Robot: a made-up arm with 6 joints. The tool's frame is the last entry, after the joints.
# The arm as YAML. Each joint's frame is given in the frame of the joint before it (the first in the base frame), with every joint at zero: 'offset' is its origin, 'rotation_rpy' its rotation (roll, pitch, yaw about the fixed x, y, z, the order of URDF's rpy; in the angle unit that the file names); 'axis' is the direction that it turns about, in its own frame. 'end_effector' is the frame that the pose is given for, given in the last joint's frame.
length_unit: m
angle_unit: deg
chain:
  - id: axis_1
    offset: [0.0, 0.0, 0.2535]
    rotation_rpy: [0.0, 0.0, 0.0]
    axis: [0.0, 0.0, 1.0]
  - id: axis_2
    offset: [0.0, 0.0, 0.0]
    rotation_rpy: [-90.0, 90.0, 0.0]
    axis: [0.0, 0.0, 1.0]
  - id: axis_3
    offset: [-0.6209, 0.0, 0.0]
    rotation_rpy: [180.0, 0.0, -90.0]
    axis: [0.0, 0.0, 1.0]
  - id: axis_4
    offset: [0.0, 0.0, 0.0]
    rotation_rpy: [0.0, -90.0, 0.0]
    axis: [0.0, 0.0, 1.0]
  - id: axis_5
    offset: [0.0, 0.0, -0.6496]
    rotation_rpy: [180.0, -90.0, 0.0]
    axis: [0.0, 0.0, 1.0]
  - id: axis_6
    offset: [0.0, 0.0, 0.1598]
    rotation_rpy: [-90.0, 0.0, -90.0]
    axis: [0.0, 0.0, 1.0]
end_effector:
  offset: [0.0, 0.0, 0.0]
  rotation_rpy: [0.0, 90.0, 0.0]
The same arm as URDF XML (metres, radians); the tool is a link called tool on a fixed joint. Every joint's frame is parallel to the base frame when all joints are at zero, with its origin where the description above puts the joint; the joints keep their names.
<robot name="arm">
  <joint name="axis_1" type="continuous">
    <parent link="base_link"/>
    <child link="link1"/>
    <origin xyz="0.0000 0.0000 0.2535" rpy="0.0000 0.0000 0.0000"/>
    <axis xyz="0 0 1"/>
  </joint>
  <joint name="axis_2" type="continuous">
    <parent link="link1"/>
    <child link="link2"/>
    <origin xyz="0.0000 0.0000 0.0000" rpy="0.0000 0.0000 0.0000"/>
    <axis xyz="0 1 0"/>
  </joint>
  <joint name="axis_3" type="continuous">
    <parent link="link2"/>
    <child link="link3"/>
    <origin xyz="0.0000 0.0000 0.6209" rpy="0.0000 0.0000 0.0000"/>
    <axis xyz="0 -1 0"/>
  </joint>
  <joint name="axis_4" type="continuous">
    <parent link="link3"/>
    <child link="link4"/>
    <origin xyz="0.0000 0.0000 0.0000" rpy="0.0000 0.0000 0.0000"/>
    <axis xyz="-1 0 0"/>
  </joint>
  <joint name="axis_5" type="continuous">
    <parent link="link4"/>
    <child link="link5"/>
    <origin xyz="0.6496 0.0000 0.0000" rpy="0.0000 0.0000 0.0000"/>
    <axis xyz="0 -1 0"/>
  </joint>
  <joint name="axis_6" type="continuous">
    <parent link="link5"/>
    <child link="link6"/>
    <origin xyz="0.0000 -0.1598 0.0000" rpy="0.0000 0.0000 0.0000"/>
    <axis xyz="-1 0 0"/>
  </joint>
  <joint name="tool_joint" type="fixed">
    <parent link="link6"/>
    <child link="tool"/>
    <origin xyz="0.0000 0.0000 0.0000" rpy="0.0000 0.0000 0.0000"/>
  </joint>
  <link name="base_link"/>
  <link name="link1"/>
  <link name="link2"/>
  <link name="link3"/>
  <link name="link4"/>
  <link name="link5"/>
  <link name="link6"/>
  <link name="tool"/>
</robot>

